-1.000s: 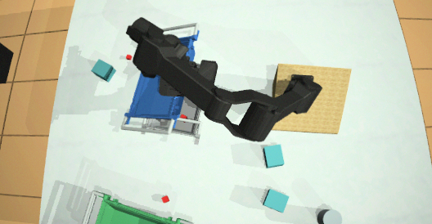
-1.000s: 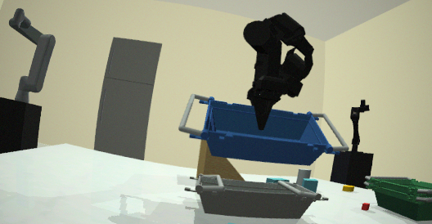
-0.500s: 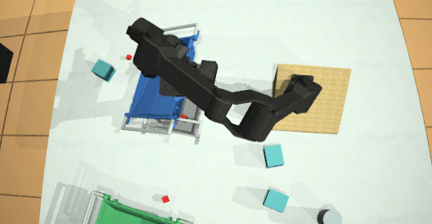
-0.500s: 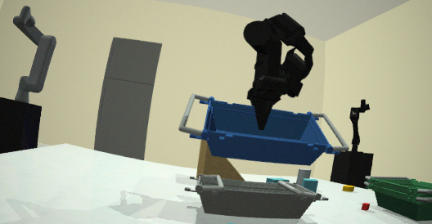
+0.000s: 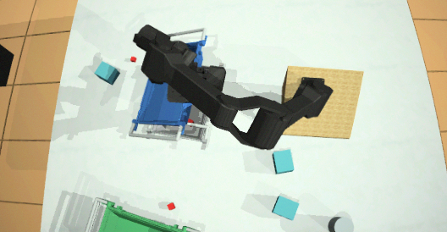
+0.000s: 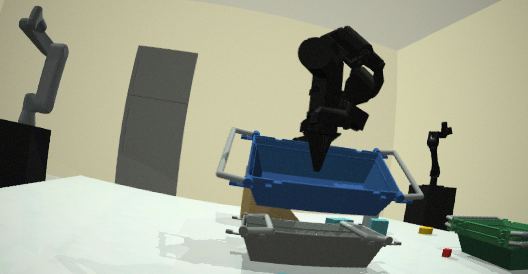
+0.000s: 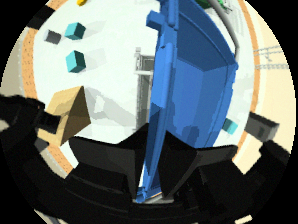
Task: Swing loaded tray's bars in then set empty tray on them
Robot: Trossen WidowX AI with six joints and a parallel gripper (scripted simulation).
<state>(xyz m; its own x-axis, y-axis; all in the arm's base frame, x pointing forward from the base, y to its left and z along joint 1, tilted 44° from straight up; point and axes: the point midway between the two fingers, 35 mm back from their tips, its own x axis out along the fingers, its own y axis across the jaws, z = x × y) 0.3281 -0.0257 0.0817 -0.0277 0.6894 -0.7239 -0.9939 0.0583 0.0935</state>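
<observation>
My gripper tip is now 7 cm short of the blue tray and 1 cm to the left of it. From my gripper tip the other things lie so: grey cylinder: 43 cm behind, 34 cm to the left, 12 cm below.
</observation>
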